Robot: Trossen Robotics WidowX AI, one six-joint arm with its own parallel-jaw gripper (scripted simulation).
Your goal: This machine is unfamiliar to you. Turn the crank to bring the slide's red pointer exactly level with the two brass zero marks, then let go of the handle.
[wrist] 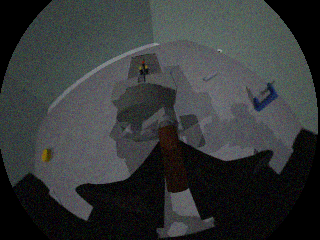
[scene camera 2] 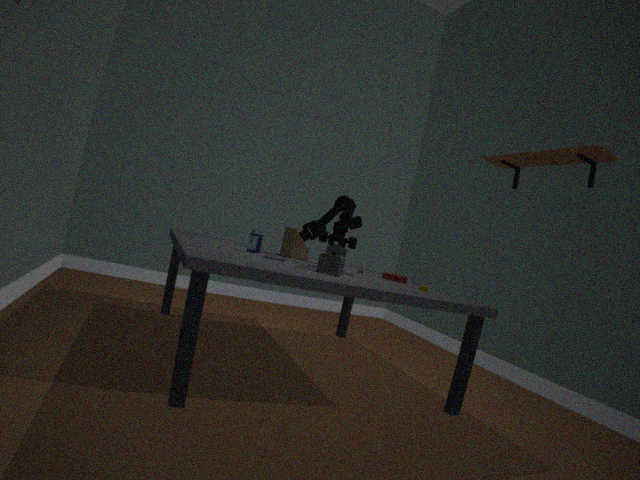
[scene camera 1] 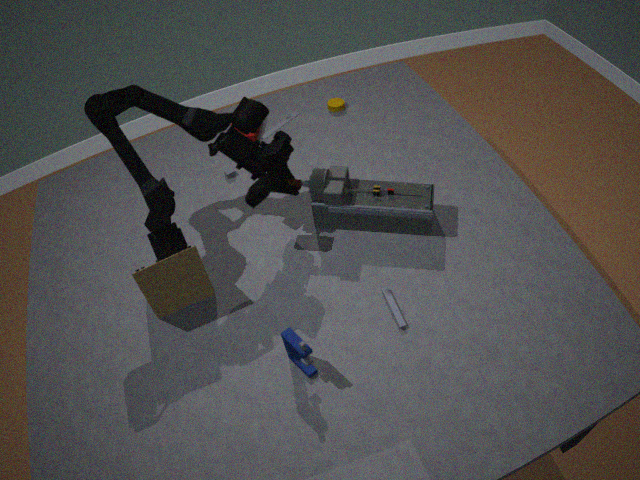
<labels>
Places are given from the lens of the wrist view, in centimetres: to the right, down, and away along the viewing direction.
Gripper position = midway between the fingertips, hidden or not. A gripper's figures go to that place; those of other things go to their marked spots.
my gripper (wrist: pixel 168 143): 1, 2, 9
brown crank handle (wrist: pixel 173 162): 1, 3, 5
</labels>
